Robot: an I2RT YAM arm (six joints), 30 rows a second.
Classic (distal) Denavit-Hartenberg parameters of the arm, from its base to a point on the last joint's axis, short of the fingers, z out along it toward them. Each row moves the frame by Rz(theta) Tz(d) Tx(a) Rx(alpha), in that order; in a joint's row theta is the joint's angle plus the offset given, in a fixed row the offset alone. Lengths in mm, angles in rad.
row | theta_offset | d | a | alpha
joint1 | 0 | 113.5 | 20 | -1.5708
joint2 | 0 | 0 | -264 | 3.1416
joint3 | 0.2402 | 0 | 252.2 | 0
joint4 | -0.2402 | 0 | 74 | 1.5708
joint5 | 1.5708 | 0 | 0 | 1.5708
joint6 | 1.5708 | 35.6 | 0 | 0
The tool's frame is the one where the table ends.
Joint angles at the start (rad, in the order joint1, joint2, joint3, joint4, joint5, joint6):
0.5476, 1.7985, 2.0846, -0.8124, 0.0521, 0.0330
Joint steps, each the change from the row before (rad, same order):
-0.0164, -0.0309, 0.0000, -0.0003, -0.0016, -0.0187
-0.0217, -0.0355, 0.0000, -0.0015, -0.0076, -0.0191
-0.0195, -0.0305, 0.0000, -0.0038, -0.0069, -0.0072
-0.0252, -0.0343, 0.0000, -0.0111, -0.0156, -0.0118
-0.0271, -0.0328, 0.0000, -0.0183, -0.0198, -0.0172
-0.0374, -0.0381, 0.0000, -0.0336, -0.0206, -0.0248
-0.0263, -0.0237, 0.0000, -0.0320, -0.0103, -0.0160
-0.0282, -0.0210, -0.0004, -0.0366, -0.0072, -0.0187
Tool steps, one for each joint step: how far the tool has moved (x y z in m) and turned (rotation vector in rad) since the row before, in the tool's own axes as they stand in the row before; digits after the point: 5 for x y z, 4 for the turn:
-0.00477, -0.00681, -0.01436, 0.0120, -0.0304, -0.0091
-0.00517, -0.00852, -0.01651, 0.0115, -0.0335, -0.0075
-0.00404, -0.00738, -0.01421, 0.0109, -0.0263, 0.0023
-0.00364, -0.00878, -0.01603, 0.0078, -0.0228, -0.0008
-0.00237, -0.00868, -0.01545, 0.0056, -0.0142, -0.0064
-0.00079, -0.01114, -0.01821, 0.0141, -0.0039, -0.0105
0.00121, -0.00738, -0.01146, 0.0133, 0.0090, -0.0056
0.00256, -0.00759, -0.01019, 0.0172, 0.0172, -0.0069

